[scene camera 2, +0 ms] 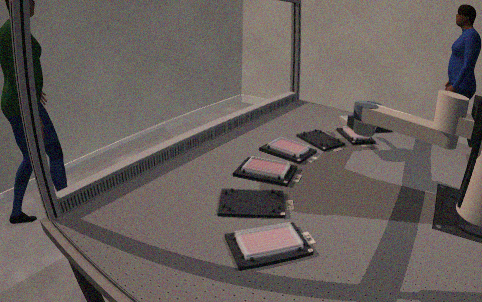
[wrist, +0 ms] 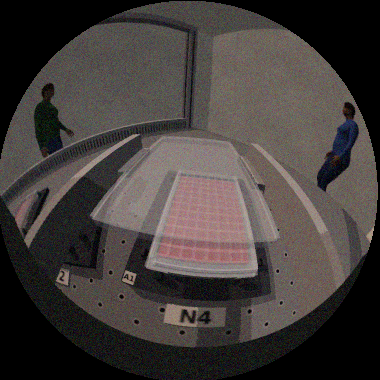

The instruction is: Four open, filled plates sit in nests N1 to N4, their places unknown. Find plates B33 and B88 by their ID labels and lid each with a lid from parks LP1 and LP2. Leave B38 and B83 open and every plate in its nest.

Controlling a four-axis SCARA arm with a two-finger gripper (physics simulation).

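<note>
My gripper is shut on a clear lid, its pads at the lid's two long sides. The lid hangs above the pink-filled plate in the nest labelled N4; that plate shows through the lid, and its near edge sticks out below it. Three more pink-filled plates sit in nests. At this size I cannot tell whether any of them wears a clear lid. Two dark nests are empty. No plate ID label is readable.
In the wrist view, an empty dark nest lies left of N4, its tag partly hidden, and part of another pink plate shows beyond it. A slotted ledge runs along the back. Two people stand outside the work table.
</note>
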